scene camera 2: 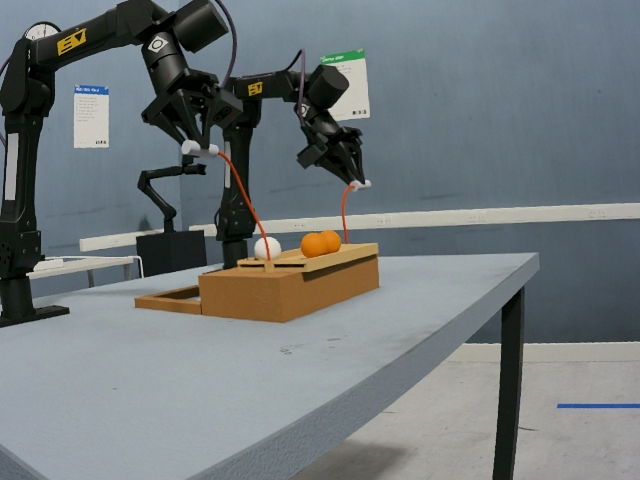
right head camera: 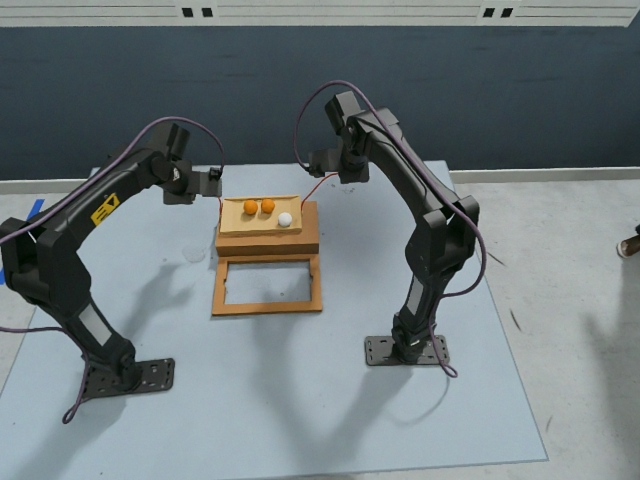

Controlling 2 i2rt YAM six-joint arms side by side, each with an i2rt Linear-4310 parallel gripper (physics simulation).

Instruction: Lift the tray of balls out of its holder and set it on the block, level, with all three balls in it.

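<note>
The wooden tray rests on the brown block, looks about level and slightly overhangs its back edge. It holds two orange balls and a white ball. The frame-shaped holder lies in front of the block, without the tray. In scene camera 2, my left gripper is shut on a white handle, and my right gripper is shut on the other white handle. Bowed red cords run from both down to the tray ends. Fingertips are hidden in the head view.
The block and holder stand between the two arms on the pale blue table. Both arms reach above the table, with purple cables looping over them. The table's edge runs diagonally in scene camera 2.
</note>
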